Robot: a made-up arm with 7 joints.
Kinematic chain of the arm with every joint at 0, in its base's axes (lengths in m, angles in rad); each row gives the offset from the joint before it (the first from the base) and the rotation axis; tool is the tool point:
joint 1: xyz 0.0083 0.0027 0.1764 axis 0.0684 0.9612 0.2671
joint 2: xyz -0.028 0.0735 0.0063 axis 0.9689 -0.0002 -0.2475
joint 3: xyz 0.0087 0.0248 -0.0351 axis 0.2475 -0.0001 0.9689
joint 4: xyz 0.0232 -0.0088 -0.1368 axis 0.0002 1 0
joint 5: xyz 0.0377 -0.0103 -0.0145 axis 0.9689 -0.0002 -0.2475
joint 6: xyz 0.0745 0.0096 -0.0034 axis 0.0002 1 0
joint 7: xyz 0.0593 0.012 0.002 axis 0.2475 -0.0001 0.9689
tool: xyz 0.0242 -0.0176 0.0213
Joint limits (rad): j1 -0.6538..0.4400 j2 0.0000..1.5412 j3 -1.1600..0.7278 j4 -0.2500..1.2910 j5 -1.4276..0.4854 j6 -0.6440..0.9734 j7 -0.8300..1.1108
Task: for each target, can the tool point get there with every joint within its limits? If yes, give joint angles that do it. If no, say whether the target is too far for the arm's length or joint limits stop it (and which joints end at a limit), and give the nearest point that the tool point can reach.
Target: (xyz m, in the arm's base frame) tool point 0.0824 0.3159 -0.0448
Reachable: yes | joints 0.0026 1.3892 -0.8605 0.5366 0.2707 0.7830 0.2505
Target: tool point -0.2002 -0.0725 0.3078
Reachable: no: joint limits stop it (at a limit: joint 1, joint 2, joint 3, joint 4, joint 5, joint 6) | nearest point -0.0218 -0.0786 0.1248 | short by 0.256 m
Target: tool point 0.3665 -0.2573 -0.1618
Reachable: no: too far | nearest point 0.2229 -0.0948 -0.0541 | short by 0.242 m
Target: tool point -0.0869 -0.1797 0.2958
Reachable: no: joint limits stop it (at a limit: joint 1, joint 2, joint 3, joint 4, joint 5) | nearest point 0.0288 -0.1001 0.1534 | short by 0.200 m
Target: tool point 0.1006 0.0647 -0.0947
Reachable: yes | joints 0.0694 0.5581 -0.7177 0.3025 -0.6231 0.2552 -0.5034
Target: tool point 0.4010 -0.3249 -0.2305
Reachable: no: too far | nearest point 0.2124 -0.0966 -0.0643 | short by 0.340 m
